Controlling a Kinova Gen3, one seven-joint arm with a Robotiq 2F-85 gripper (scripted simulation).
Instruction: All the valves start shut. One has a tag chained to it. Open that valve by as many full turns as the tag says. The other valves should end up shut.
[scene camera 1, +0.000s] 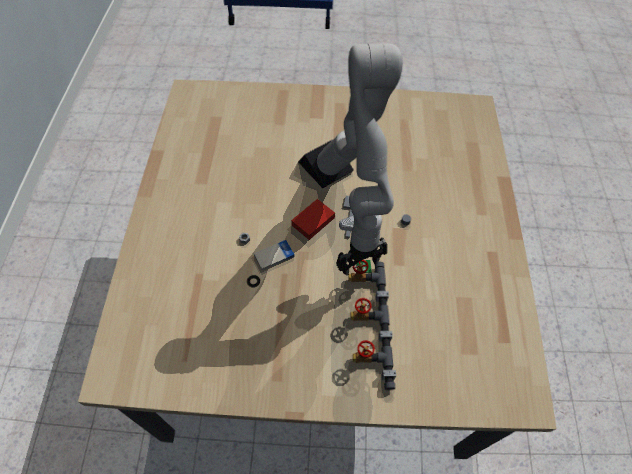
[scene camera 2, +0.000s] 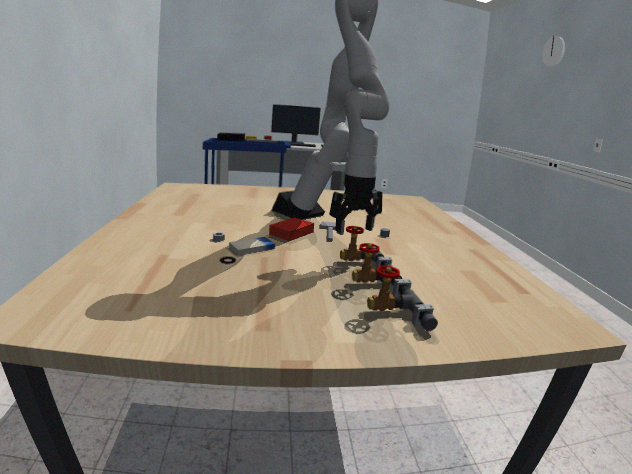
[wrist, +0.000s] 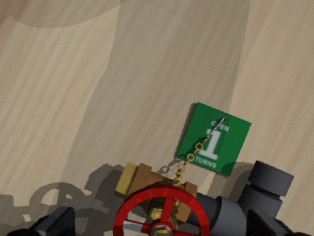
Path:
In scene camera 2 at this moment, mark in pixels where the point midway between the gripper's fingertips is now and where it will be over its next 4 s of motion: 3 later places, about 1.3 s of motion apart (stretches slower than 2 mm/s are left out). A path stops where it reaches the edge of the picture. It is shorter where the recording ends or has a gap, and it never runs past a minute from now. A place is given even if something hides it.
The gripper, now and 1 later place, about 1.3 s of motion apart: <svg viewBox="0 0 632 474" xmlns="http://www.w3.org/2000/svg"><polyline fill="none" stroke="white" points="354,232 353,216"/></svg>

